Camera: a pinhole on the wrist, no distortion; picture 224 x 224 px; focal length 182.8 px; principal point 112.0 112.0 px. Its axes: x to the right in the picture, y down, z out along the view. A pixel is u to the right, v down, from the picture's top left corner.
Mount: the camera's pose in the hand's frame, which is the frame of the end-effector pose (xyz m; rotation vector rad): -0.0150 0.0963 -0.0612 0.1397 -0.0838 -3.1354
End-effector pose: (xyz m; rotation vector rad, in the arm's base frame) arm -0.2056 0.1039 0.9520 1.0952 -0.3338 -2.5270
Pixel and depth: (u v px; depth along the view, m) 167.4 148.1 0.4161
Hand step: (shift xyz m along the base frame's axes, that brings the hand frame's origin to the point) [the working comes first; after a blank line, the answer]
In the camera's frame: 0.1261 0.0822 0.4161

-0.1347 0.0662 0.3605
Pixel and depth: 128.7 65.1 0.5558
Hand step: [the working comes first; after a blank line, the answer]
In the camera's frame: 0.0508 -0.1426 0.5558

-0.2183 -0.1609 0.4913
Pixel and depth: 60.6 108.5 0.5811
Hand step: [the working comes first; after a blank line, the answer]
In the camera's frame: -0.1634 -0.0111 0.5811

-0.4199 -0.1289 0.3425
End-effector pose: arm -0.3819 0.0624 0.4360 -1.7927 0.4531 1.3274
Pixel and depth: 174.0 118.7 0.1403
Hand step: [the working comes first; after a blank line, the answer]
In the camera's frame: 0.0476 0.0051 0.1403

-0.1422 -0.0124 0.0213
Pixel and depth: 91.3 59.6 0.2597
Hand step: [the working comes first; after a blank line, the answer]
In the camera's frame: -0.0294 -0.0744 0.2597

-0.2515 0.0456 -0.0846
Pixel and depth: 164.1 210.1 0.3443
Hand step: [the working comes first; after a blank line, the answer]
In the camera's frame: 0.0981 0.1848 0.3443

-0.1753 0.2377 0.1342
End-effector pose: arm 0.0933 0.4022 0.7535 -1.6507 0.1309 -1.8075
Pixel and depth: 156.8 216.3 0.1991
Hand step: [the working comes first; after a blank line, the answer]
In the camera's frame: 0.0488 0.1136 0.1991

0.1212 0.0983 -0.0388
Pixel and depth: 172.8 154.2 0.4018
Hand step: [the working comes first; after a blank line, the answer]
In the camera's frame: 0.1336 0.0928 0.4018

0.3069 0.1983 -0.1041
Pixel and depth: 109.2 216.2 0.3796
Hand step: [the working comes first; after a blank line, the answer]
In the camera's frame: -0.0058 0.2164 0.3796

0.2582 0.2171 0.0762
